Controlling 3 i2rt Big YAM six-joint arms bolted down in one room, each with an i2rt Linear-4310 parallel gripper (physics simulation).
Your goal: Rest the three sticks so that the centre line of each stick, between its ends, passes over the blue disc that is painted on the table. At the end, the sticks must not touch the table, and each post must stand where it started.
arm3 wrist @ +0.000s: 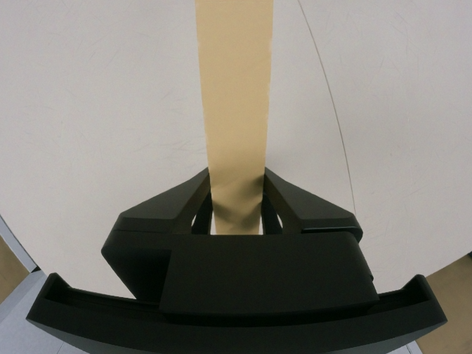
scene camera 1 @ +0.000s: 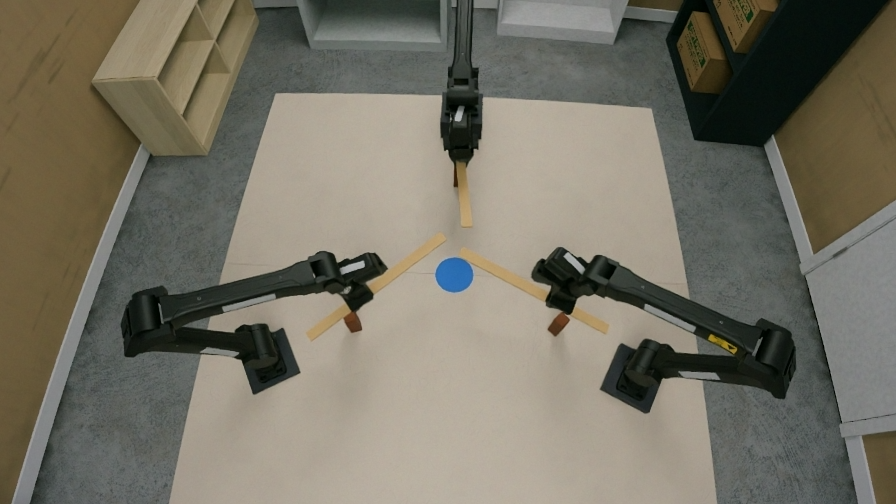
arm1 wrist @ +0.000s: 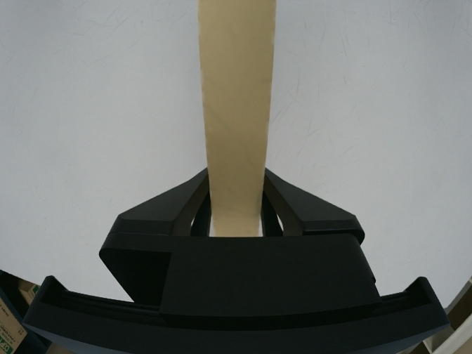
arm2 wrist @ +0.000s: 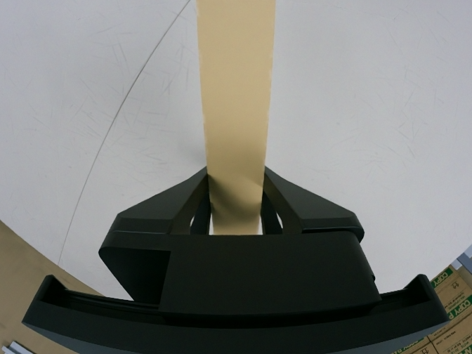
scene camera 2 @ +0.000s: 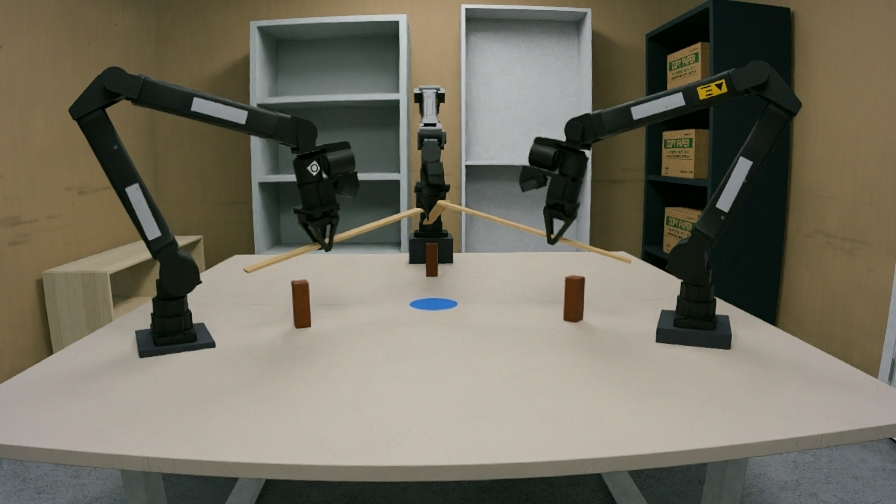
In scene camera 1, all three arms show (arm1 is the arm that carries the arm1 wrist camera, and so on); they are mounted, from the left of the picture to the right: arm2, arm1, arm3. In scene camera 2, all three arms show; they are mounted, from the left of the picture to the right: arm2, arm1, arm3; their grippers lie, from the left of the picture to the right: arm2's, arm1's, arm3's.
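Arm1's gripper (arm1 wrist: pixel 236 172) (scene camera 1: pixel 461 162) is shut on a pale stick (arm1 wrist: pixel 237 75) (scene camera 1: pixel 464 200), at the back. Arm2's gripper (arm2 wrist: pixel 236 172) (scene camera 2: pixel 325 245) is shut on the second stick (arm2 wrist: pixel 236 75) (scene camera 1: pixel 410 260) (scene camera 2: pixel 375 223), at left. Arm3's gripper (arm3 wrist: pixel 236 172) (scene camera 2: pixel 552 239) is shut on the third stick (arm3 wrist: pixel 235 75) (scene camera 1: pixel 501 270) (scene camera 2: pixel 494 217), at right. All sticks are in the air; the side sticks' inner ends tilt up. The blue disc (scene camera 1: pixel 454 274) (scene camera 2: pixel 433 304) is uncovered. Brown posts (scene camera 2: pixel 301 304) (scene camera 2: pixel 431 260) (scene camera 2: pixel 573 299) stand upright, apart from the sticks.
The sticks' inner ends are close together above the table (scene camera 1: pixel 438 407) (scene camera 2: pixel 438 388), behind the disc in scene camera 1. Arm bases (scene camera 1: pixel 272 363) (scene camera 1: pixel 631 379) stand outside the side posts. Shelf units (scene camera 2: pixel 405 125) (scene camera 2: pixel 588 94) stand behind the table.
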